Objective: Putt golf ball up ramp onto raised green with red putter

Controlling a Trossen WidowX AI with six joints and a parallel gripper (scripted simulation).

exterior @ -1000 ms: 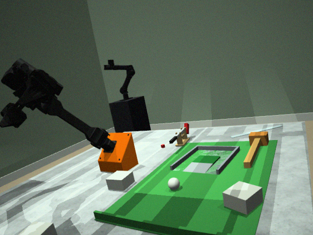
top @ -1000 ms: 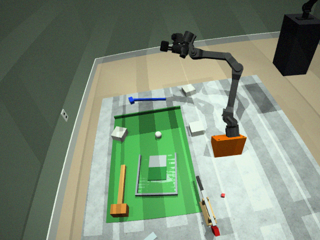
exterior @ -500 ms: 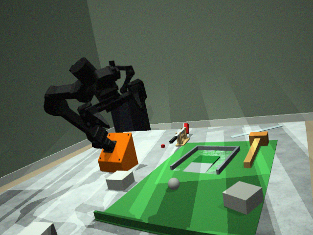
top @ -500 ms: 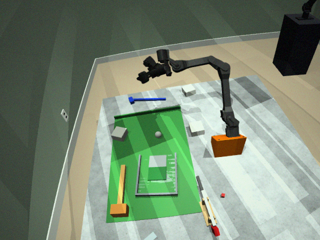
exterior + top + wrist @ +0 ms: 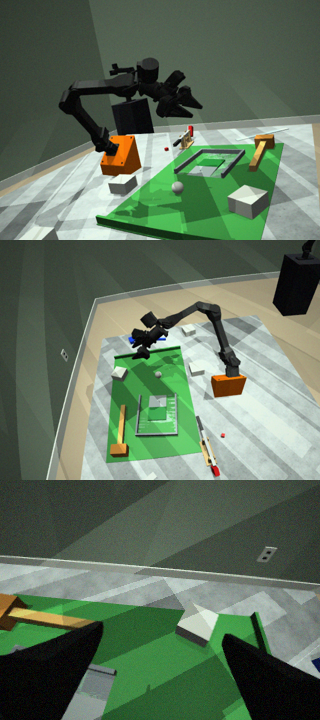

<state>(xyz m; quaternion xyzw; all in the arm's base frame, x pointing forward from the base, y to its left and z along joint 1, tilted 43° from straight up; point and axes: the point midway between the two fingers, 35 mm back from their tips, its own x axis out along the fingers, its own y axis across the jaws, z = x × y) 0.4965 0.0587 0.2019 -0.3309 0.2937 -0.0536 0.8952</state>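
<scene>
The small red cube lies 420 mm behind my gripper tip, 380 mm to the left of it and 270 mm below it. The rest, counted from my gripper tip: blue putter: 10 mm behind, 410 mm to the right, 260 mm below; then white golf ball: 100 mm behind, 40 mm to the right, 250 mm below.
</scene>
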